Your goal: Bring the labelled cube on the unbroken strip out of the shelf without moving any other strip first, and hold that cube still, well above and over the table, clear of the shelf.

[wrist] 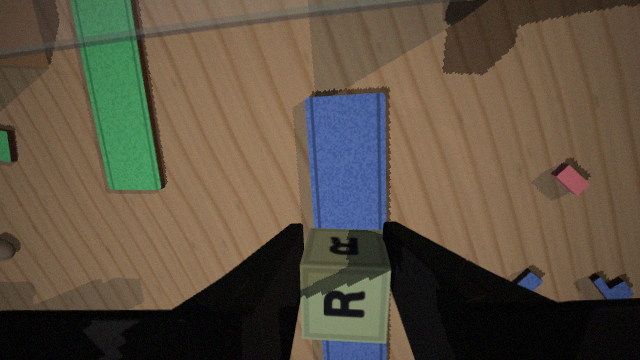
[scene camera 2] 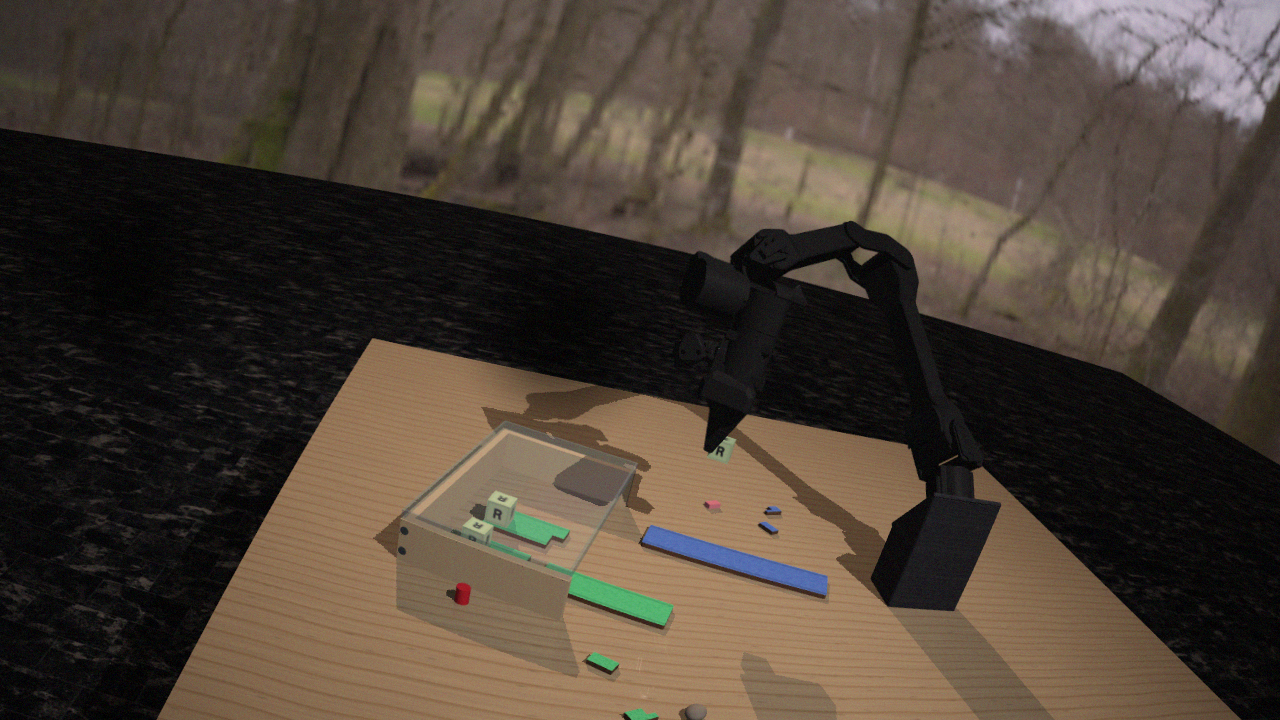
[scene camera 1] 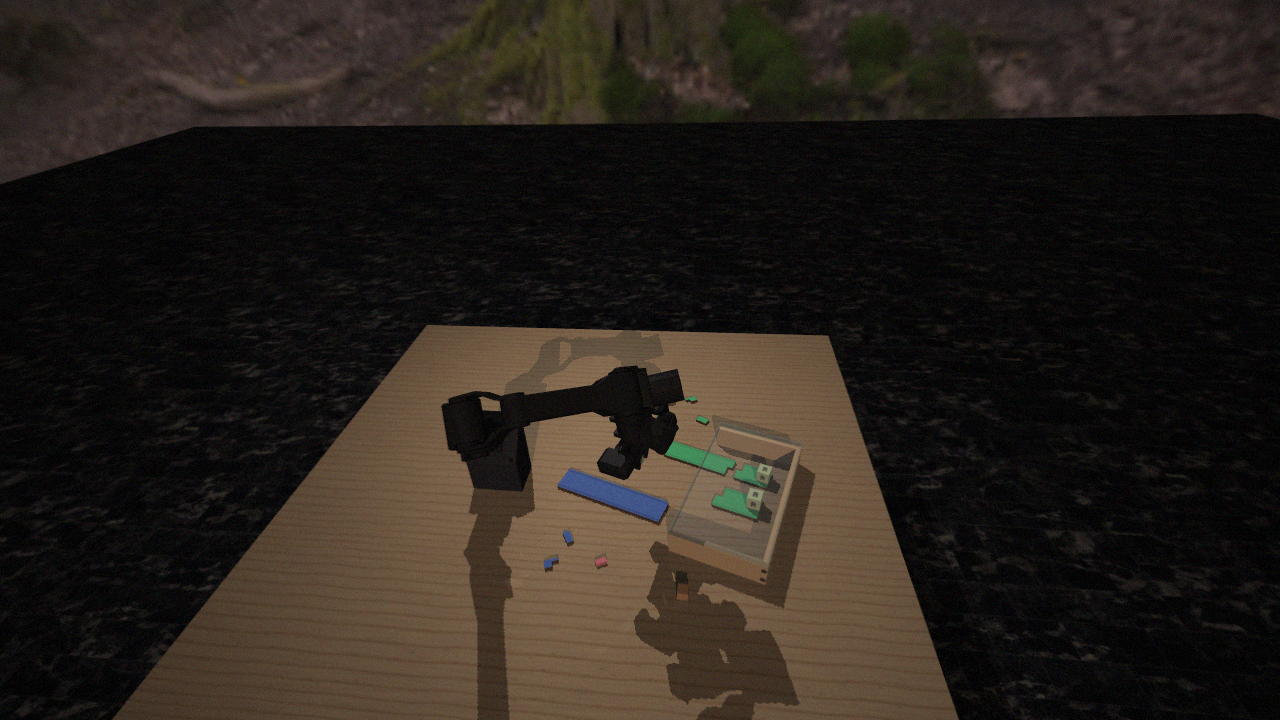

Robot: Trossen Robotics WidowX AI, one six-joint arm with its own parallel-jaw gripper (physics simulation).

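My gripper (scene camera 2: 715, 446) (wrist: 343, 235) is shut on a pale green cube (scene camera 2: 721, 450) (wrist: 345, 304) marked R. It holds the cube above the table, over the blue strip and apart from the shelf. The cube does not show in scene camera 1. The unbroken blue strip (scene camera 1: 613, 495) (scene camera 2: 733, 561) (wrist: 350, 160) lies flat outside the shelf's open side. The shelf (scene camera 1: 716, 552) (scene camera 2: 501, 573) has wooden walls and a clear top. Two more cubes (scene camera 1: 754, 499) (scene camera 1: 764, 473) (scene camera 2: 499, 508) stand inside on green strip pieces. A long green strip (scene camera 1: 698, 457) (scene camera 2: 620, 600) (wrist: 120, 125) reaches out of it.
Small green pieces (scene camera 1: 701, 420) (scene camera 2: 602, 662) and a grey stone (scene camera 2: 695, 711) (wrist: 6, 249) lie near the long green strip. Blue bits (scene camera 1: 568, 537) (scene camera 2: 768, 528) and a pink block (scene camera 1: 600, 561) (scene camera 2: 712, 505) (wrist: 572, 180) lie on the blue strip's other side. A red cylinder (scene camera 2: 462, 593) stands by the shelf wall.
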